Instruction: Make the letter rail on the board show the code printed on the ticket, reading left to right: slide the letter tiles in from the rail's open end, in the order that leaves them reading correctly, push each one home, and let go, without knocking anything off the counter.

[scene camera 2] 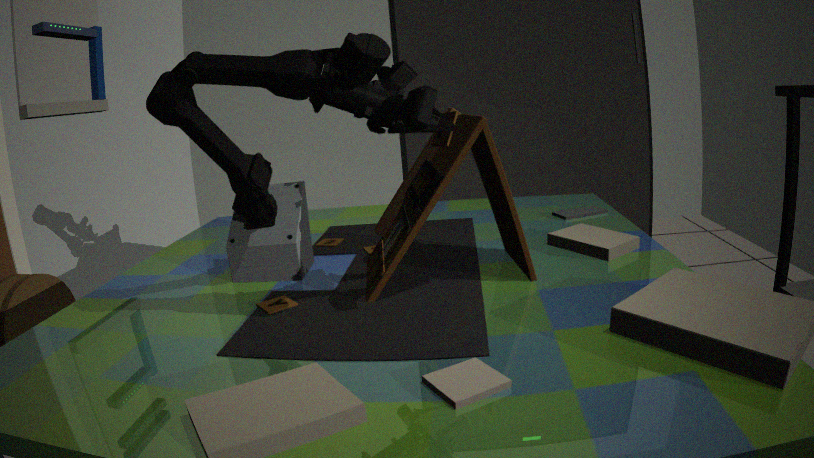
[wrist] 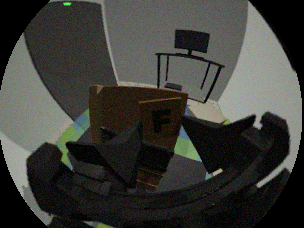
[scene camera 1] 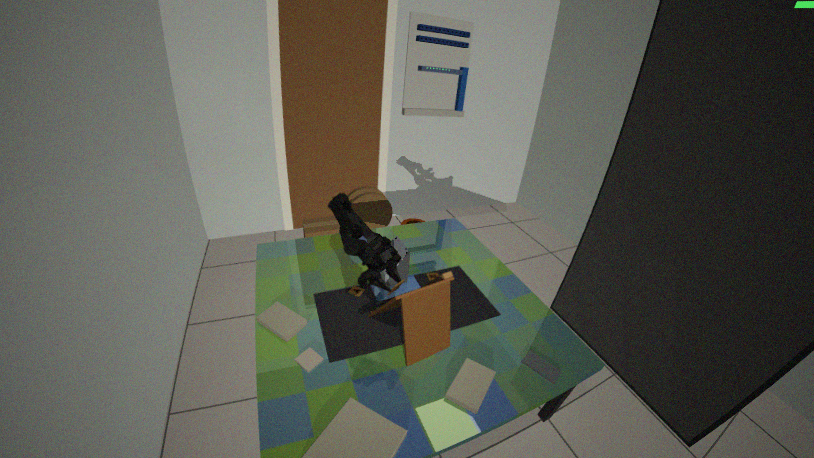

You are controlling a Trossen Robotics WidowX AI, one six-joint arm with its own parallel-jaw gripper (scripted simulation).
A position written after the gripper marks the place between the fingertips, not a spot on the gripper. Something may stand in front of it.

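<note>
Dark mat (scene camera 2: 432, 307), visible too at (wrist: 181, 172). Brown a-frame board (scene camera 2: 470, 131), visible too at (wrist: 112, 109). Gripper (scene camera 2: 444, 128), visible too at (wrist: 161, 120) and (scene camera 1: 396, 287). Gripper carries an orange letter tile marked f.
</note>
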